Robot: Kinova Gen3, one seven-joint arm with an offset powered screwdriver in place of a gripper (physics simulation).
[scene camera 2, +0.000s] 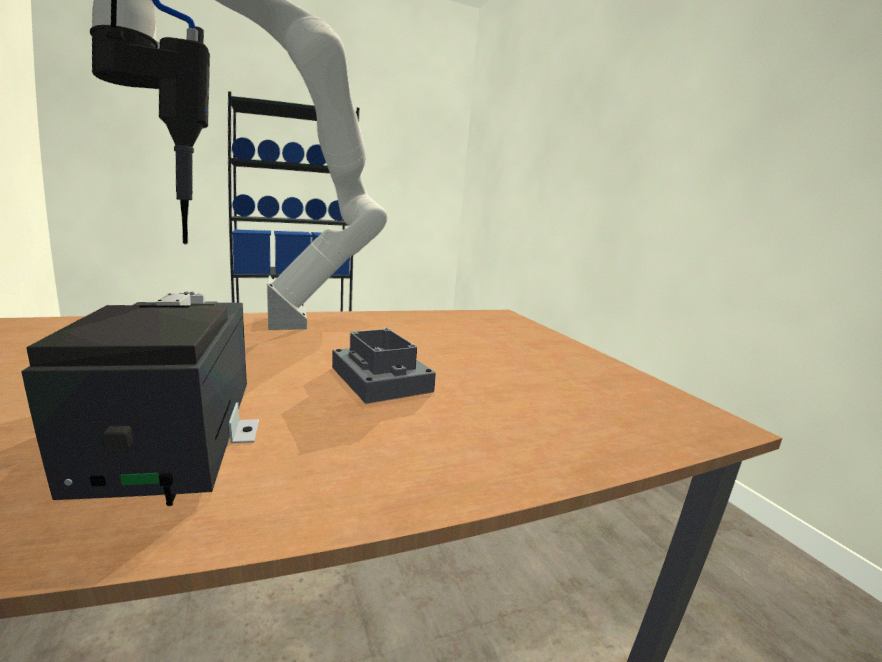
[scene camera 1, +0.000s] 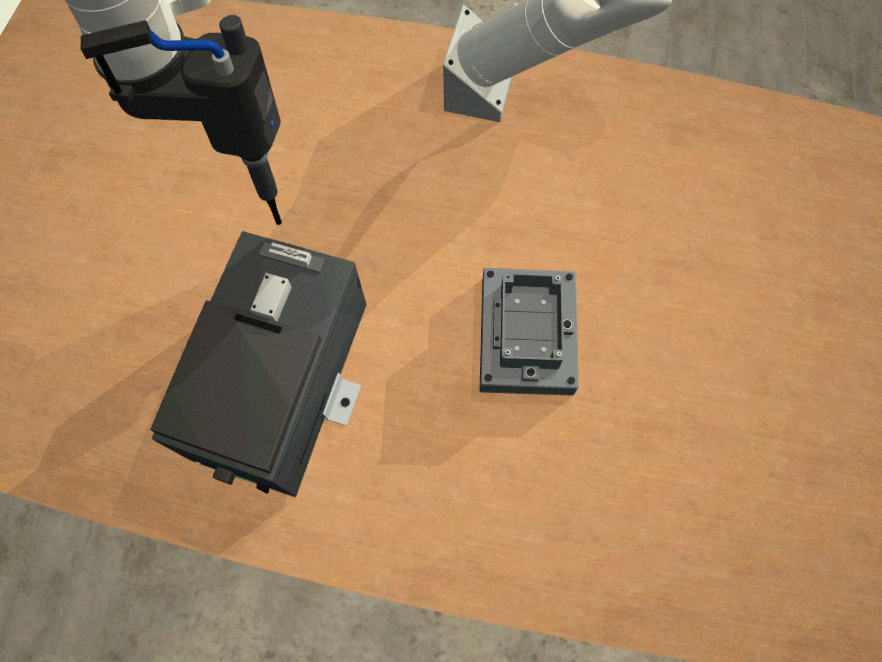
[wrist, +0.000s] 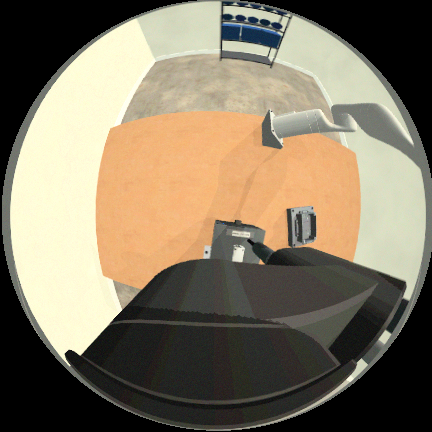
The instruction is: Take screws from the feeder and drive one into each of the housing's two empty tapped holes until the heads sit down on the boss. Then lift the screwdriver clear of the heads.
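Observation:
The screwdriver [scene camera 1: 278,223] [scene camera 2: 185,242] [wrist: 248,241] points down, high above the rear end of the feeder. Its bit tip looks bare, with no screw visible on it, so I call it open. The dark feeder box [scene camera 1: 235,384] [scene camera 2: 117,406] [wrist: 222,245] has a silver screw rail [scene camera 1: 289,254] [wrist: 241,234] on top, with small screws in it. The grey housing [scene camera 1: 534,361] [scene camera 2: 395,357] [wrist: 306,225] is apart from the driver. In scene view 1, bright heads show at three corner bosses; the upper-left boss [scene camera 1: 507,277] shows a small dark hole.
The housing sits on a dark base plate [scene camera 1: 527,389] [scene camera 2: 398,388]. A pale bracket [scene camera 1: 344,401] [scene camera 2: 245,428] sticks out from the feeder's side. The arm's wedge base [scene camera 1: 470,96] [scene camera 2: 286,313] [wrist: 271,131] stands at the back of the wooden table [scene camera 1: 712,356]. A shelf rack [scene camera 2: 274,165] stands behind.

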